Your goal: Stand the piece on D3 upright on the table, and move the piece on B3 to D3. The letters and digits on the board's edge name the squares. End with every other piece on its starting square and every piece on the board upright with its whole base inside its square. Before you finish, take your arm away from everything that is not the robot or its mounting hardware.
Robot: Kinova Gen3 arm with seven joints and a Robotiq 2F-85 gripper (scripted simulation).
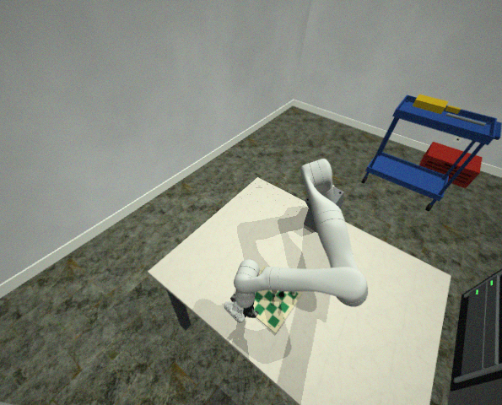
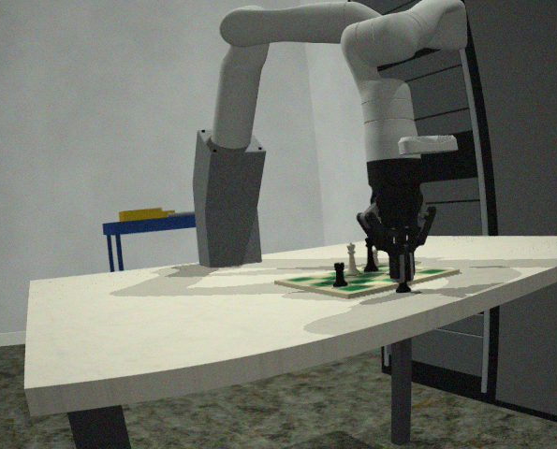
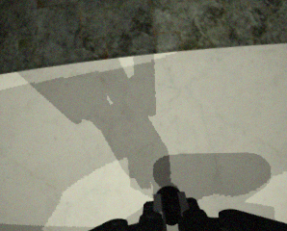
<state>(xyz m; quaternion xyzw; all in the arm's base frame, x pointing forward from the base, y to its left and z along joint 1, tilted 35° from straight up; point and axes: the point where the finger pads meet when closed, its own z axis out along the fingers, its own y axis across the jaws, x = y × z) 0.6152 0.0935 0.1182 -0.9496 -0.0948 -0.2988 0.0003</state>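
The white piece lies 180 mm behind my hand and 10 mm to the left of it. From my hand the other things lie so: white pawn (240 mm behind, 80 mm to the left, 10 mm below); chessboard (140 mm behind, 10 mm to the left, 30 mm below); tall black piece (190 mm behind, 40 mm to the left).
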